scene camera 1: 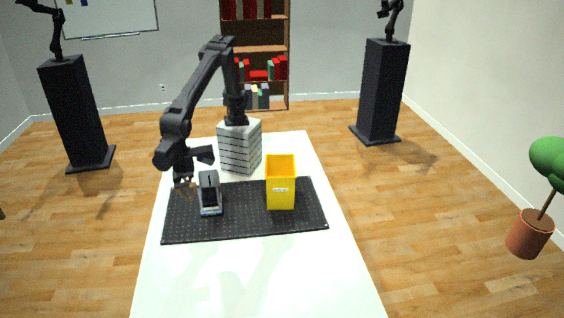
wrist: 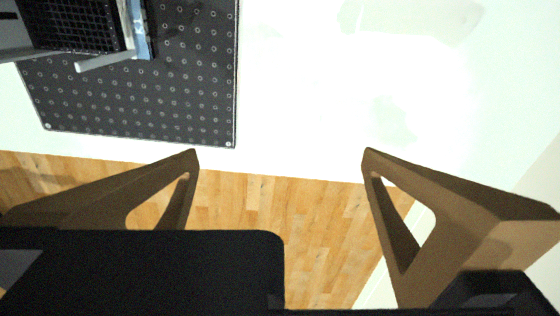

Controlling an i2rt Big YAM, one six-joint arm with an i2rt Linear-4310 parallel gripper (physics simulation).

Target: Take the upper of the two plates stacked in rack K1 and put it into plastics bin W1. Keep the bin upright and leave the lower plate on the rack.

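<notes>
Rack K1 [scene camera 1: 209,176] [wrist: 142,32] is a grey frame with a blue front label, upright on the left part of the black board. A black gridded plate [wrist: 70,25] shows in it at the top left of the wrist view; the two stacked plates cannot be told apart. Plastics bin W1 [scene camera 1: 281,199] is a tall yellow open-topped bin, upright on the board to the right of the rack. My gripper [scene camera 1: 186,192] [wrist: 280,156] is open and empty, with brown fingers wide apart. In the scene view it hangs just left of the rack, above the board.
The black perforated board [scene camera 1: 245,220] [wrist: 150,115] lies on the white table [scene camera 1: 200,280] [wrist: 300,90]. A grey-white layered block [scene camera 1: 240,150] stands behind the board, under the arm's base. Wooden floor [scene camera 1: 430,230] [wrist: 255,200] lies beyond the table edges.
</notes>
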